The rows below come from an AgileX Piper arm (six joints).
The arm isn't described. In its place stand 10 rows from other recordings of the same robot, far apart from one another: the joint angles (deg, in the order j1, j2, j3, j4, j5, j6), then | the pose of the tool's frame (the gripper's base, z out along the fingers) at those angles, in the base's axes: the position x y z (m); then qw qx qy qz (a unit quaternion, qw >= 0).
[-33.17 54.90 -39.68 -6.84 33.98 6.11] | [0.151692, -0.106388, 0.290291, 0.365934, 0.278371, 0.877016, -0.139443]
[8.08 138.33 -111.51 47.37 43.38 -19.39] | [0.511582, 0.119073, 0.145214, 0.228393, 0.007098, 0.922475, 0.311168]
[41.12 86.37 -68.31 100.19 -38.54 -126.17] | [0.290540, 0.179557, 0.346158, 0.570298, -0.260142, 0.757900, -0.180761]
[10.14 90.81 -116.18 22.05 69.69 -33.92] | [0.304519, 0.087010, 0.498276, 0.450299, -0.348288, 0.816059, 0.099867]
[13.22 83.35 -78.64 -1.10 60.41 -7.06] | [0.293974, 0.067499, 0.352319, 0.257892, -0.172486, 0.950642, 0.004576]
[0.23 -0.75 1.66 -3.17 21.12 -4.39] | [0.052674, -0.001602, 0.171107, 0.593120, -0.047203, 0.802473, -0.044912]
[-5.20 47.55 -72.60 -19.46 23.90 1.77] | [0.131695, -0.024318, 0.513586, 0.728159, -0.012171, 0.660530, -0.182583]
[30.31 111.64 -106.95 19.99 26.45 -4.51] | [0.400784, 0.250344, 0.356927, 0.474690, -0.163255, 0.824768, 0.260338]
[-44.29 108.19 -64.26 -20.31 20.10 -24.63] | [0.265686, -0.274346, 0.162242, 0.158612, 0.020668, 0.959165, -0.233276]
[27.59 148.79 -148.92 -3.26 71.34 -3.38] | [0.486195, 0.248536, 0.197477, 0.207348, -0.264379, 0.941737, 0.015581]
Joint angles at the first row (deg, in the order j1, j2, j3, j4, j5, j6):
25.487 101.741 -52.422 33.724 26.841 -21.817
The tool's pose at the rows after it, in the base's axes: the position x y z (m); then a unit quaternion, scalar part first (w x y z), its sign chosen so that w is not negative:
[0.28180, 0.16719, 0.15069, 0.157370, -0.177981, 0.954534, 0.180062]
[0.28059, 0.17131, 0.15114, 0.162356, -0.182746, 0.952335, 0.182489]
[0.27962, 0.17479, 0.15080, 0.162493, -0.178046, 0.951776, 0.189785]
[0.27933, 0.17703, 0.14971, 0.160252, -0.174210, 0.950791, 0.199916]
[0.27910, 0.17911, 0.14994, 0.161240, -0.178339, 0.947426, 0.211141]
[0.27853, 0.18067, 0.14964, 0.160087, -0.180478, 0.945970, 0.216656]
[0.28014, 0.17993, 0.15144, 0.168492, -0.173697, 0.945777, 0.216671]
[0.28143, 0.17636, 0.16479, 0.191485, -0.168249, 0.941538, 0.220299]
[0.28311, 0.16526, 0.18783, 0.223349, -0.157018, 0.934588, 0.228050]
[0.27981, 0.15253, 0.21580, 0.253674, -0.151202, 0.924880, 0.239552]
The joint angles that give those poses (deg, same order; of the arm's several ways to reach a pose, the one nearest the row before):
26.682 102.073 -52.659 34.959 25.988 -23.509
27.448 102.073 -52.658 35.689 25.300 -24.115
27.943 102.238 -52.657 37.450 25.001 -24.683
28.036 102.567 -52.656 40.255 25.122 -26.595
28.036 102.698 -52.656 43.571 25.404 -29.964
28.153 102.828 -52.658 45.066 25.642 -31.385
28.023 102.575 -52.659 45.465 24.808 -31.256
27.467 100.292 -52.658 45.465 24.281 -31.043
25.512 96.249 -52.659 45.465 24.804 -30.992
23.354 91.125 -52.660 45.306 26.749 -30.989

